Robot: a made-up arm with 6 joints.
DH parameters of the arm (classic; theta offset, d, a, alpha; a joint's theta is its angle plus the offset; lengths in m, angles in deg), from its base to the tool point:
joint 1: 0 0.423 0 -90
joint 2: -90 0 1.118 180
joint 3: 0 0 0 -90
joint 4: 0 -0.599 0 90
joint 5: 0 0.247 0 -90
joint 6: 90 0 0 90
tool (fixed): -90 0 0 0
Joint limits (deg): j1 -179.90..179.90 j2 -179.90..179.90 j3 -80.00..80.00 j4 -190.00..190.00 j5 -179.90..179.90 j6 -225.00..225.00
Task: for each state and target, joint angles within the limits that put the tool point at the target. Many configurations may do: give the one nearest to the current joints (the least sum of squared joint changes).
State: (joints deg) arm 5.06 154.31 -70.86 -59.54 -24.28 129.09
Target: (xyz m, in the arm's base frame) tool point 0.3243 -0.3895 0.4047
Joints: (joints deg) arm -37.89 103.17 -78.22 -64.01 -24.28 129.09
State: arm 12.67 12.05 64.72 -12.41 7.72 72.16
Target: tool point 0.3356 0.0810 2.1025
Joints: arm 53.39 1.55 79.28 -26.48 7.72 72.16
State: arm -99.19 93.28 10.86 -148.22 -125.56 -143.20
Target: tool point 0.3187 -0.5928 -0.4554
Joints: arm -79.34 111.51 -5.73 -145.48 -125.56 -143.20
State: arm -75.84 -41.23 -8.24 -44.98 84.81 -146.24
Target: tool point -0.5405 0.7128 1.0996
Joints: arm -65.25 -84.56 -2.81 -38.85 84.81 -146.24
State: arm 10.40 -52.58 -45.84 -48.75 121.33 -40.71
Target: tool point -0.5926 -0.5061 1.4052
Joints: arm 24.12 -66.78 6.55 -27.16 121.33 -40.71
